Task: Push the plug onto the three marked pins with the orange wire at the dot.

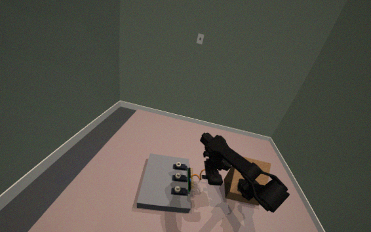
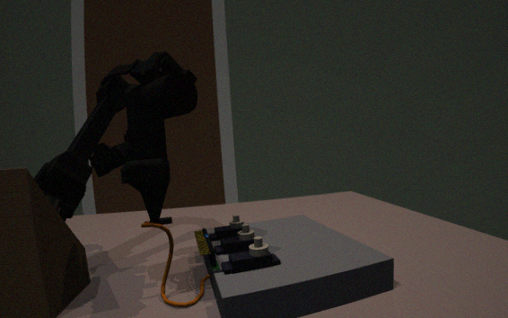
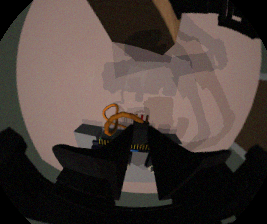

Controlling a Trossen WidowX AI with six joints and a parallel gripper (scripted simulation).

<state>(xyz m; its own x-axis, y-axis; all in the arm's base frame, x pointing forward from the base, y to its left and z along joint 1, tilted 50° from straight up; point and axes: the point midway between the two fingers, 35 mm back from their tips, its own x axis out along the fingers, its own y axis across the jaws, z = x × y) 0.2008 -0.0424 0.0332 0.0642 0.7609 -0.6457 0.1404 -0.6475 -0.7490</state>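
My gripper tip is now 80 mm short of the blue mark, 30 mm above it and 10 mm to the right of it. Round my gripper tip: grey holder (240 mm ahead, 80 mm below, 10 mm to the left).
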